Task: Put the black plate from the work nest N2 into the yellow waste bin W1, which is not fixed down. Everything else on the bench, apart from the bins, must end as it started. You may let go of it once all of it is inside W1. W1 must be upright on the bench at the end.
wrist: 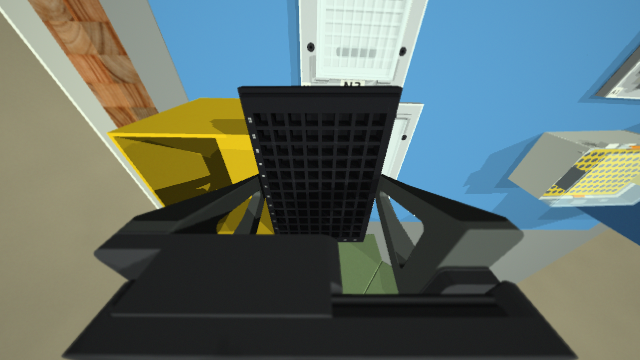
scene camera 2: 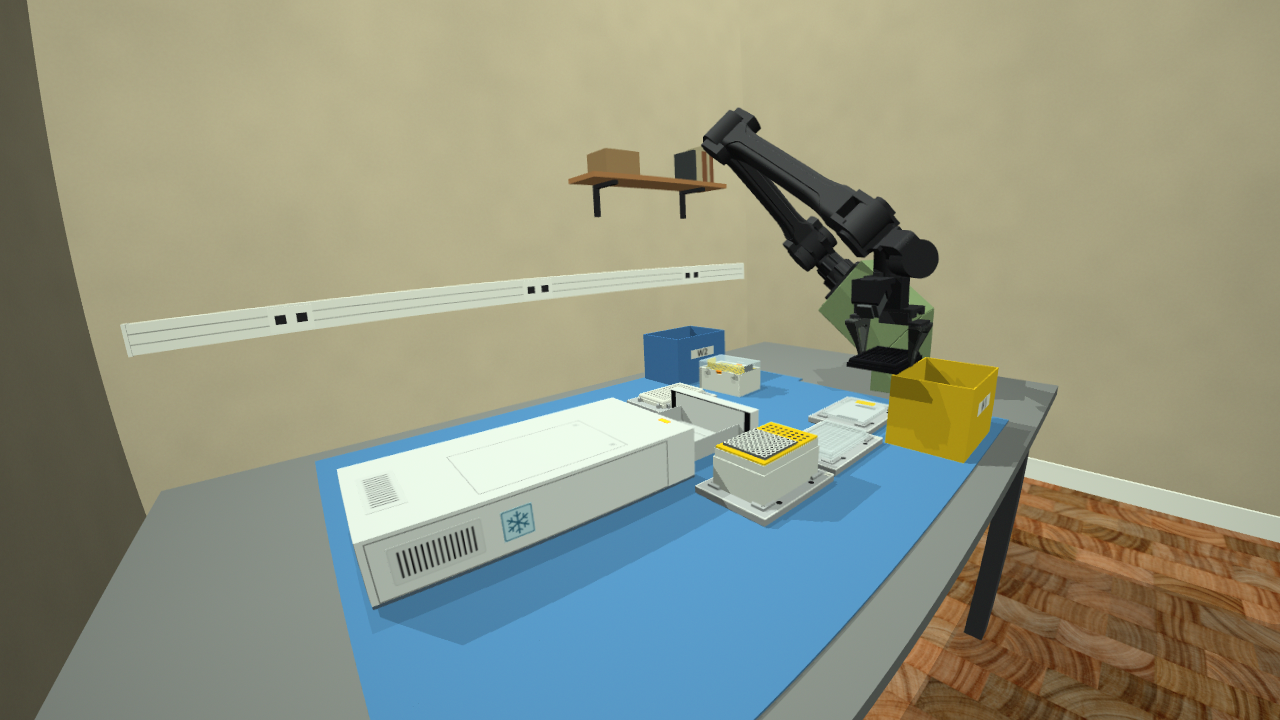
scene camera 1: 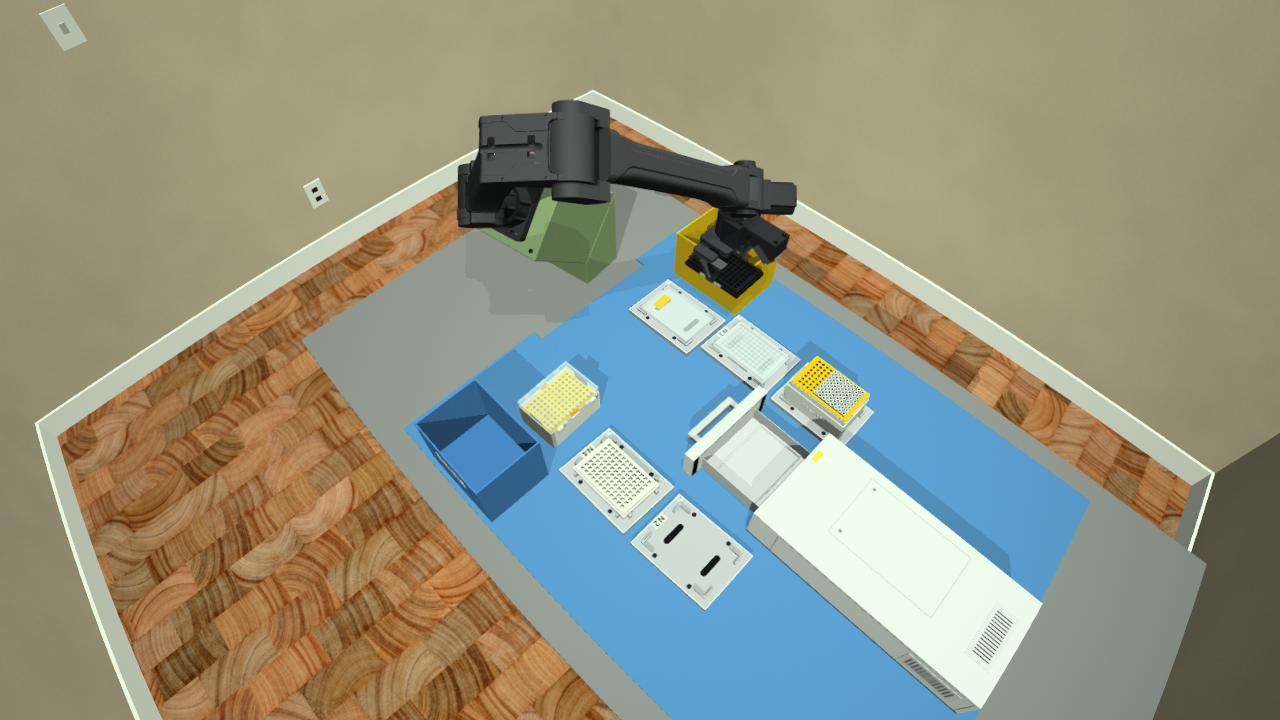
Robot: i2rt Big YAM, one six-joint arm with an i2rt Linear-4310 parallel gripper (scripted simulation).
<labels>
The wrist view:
my gripper: 320, 180
black plate: 315, 182
yellow waste bin W1: 203, 145
</labels>
